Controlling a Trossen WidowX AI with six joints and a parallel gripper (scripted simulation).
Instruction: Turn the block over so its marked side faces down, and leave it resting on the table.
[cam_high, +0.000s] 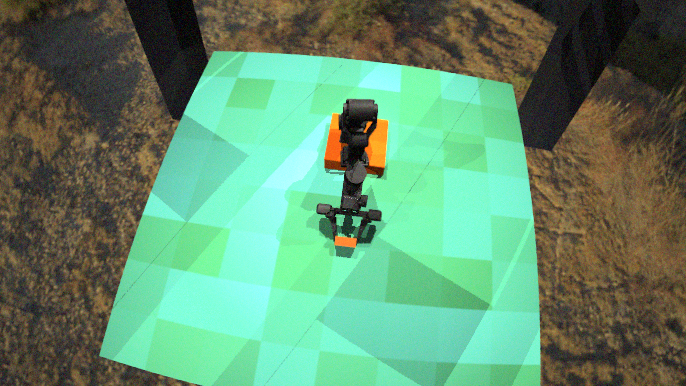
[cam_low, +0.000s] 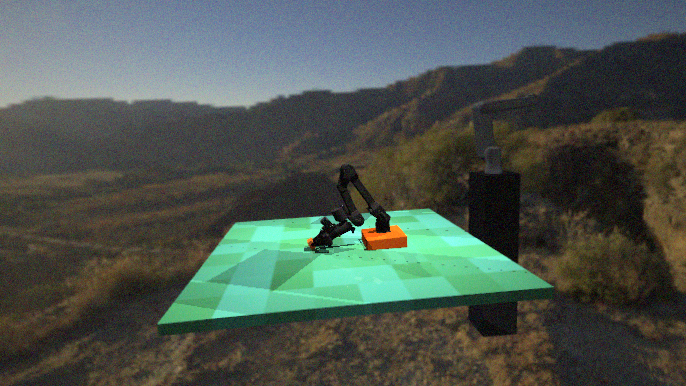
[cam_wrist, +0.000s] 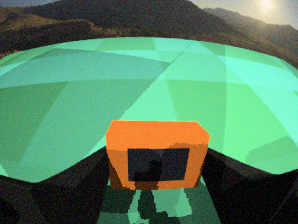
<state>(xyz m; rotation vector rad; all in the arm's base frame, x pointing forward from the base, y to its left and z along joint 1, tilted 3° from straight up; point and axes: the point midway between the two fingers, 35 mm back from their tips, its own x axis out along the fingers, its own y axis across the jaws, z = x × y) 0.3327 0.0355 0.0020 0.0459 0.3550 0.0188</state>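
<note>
My gripper tip is 1 cm past the orange block.
</note>
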